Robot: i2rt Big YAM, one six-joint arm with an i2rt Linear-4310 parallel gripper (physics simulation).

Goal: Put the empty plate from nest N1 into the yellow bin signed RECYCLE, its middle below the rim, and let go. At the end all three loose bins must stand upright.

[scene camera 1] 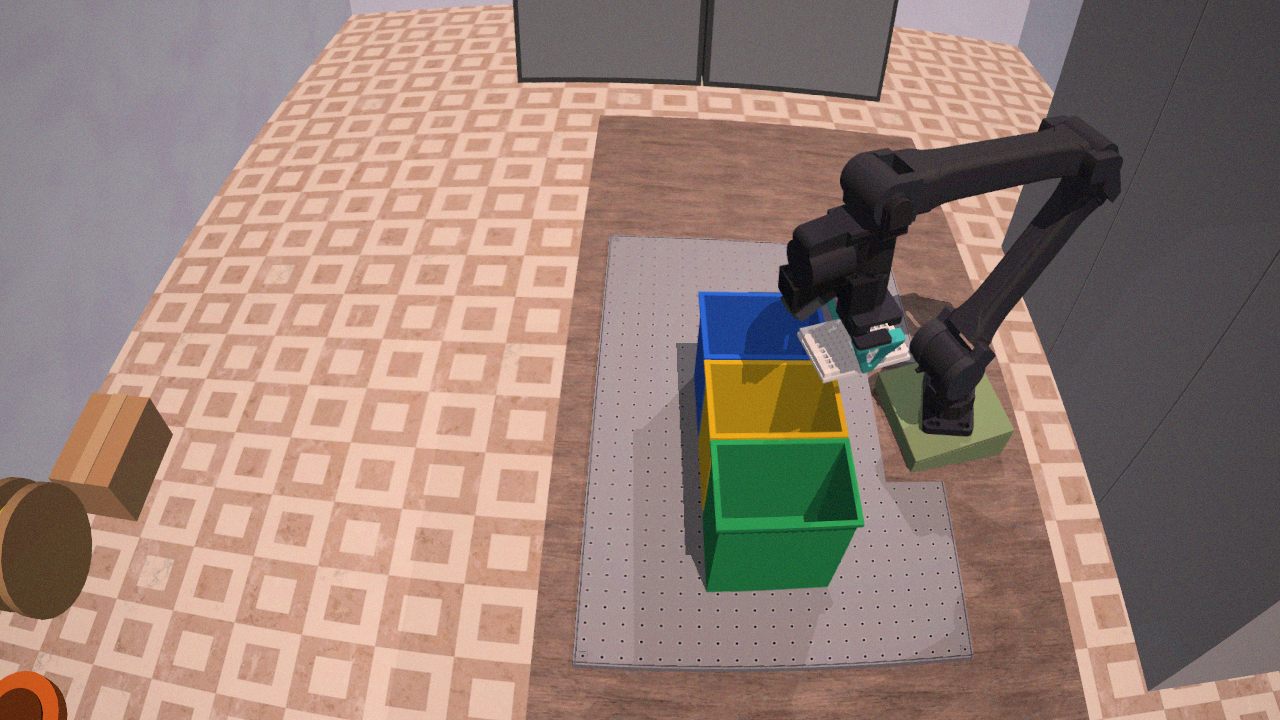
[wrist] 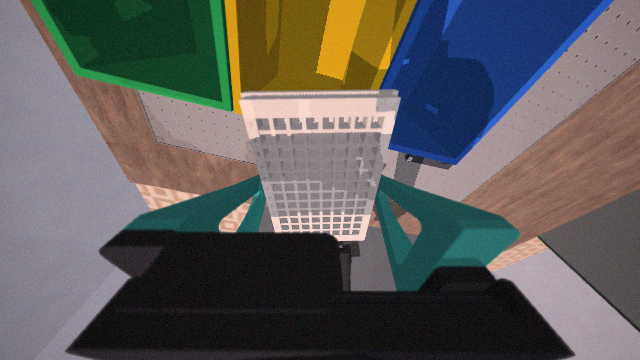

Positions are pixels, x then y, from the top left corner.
Scene:
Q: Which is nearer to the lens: the white plate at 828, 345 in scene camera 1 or the green bin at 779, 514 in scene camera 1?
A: The white plate.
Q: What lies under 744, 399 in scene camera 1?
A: A yellow bin.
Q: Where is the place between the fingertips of my gripper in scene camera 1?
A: At 853, 347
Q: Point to a white plate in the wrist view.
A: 320, 154

